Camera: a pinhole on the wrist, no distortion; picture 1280 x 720 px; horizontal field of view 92.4 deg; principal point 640.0 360.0 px. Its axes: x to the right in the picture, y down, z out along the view. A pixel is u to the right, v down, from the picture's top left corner.
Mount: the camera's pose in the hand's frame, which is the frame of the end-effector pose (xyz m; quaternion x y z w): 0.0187 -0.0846 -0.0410 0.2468 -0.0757 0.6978 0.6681
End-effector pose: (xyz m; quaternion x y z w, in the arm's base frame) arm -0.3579 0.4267 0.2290 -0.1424 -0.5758 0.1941 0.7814
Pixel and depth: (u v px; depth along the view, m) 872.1 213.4 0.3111
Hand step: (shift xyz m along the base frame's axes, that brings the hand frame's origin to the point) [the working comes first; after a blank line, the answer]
In the camera's frame: 0.1177 -0.0743 0.3111

-0.1935 -0.0168 0.2684
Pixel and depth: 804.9 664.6 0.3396
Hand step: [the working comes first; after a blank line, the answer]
In the camera's frame: 0.0912 0.1685 0.3396

-0.3095 -0.1763 0.1215
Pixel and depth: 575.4 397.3 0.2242
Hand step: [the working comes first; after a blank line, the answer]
In the camera's frame: -0.0236 0.0136 0.2242

-0.0952 -0.1532 0.1849
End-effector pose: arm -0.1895 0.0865 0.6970 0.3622 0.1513 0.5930 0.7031
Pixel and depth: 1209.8 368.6 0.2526
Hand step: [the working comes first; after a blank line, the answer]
In the camera's frame: 0.2345 0.0035 0.2526

0.1912 -0.0173 0.2237
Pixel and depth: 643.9 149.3 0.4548
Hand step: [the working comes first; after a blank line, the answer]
In the camera's frame: 0.0029 -0.1561 0.4548

0.4677 0.1504 0.0993
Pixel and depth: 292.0 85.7 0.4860
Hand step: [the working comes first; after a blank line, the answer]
In the camera's frame: -0.2756 -0.2172 0.4860

0.5984 0.2373 -0.1407
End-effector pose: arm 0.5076 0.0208 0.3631 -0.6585 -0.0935 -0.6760 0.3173
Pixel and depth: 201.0 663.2 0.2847
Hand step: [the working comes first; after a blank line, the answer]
In the camera's frame: -0.2036 0.1406 0.2847

-0.1050 0.4113 0.0859
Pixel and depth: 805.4 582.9 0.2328
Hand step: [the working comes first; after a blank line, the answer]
In the camera's frame: 0.0627 0.0845 0.2328

0.0960 0.2225 0.0587
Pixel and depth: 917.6 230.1 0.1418
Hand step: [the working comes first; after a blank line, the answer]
In the camera's frame: 0.0641 -0.0300 0.1418

0.0444 0.0982 0.1161
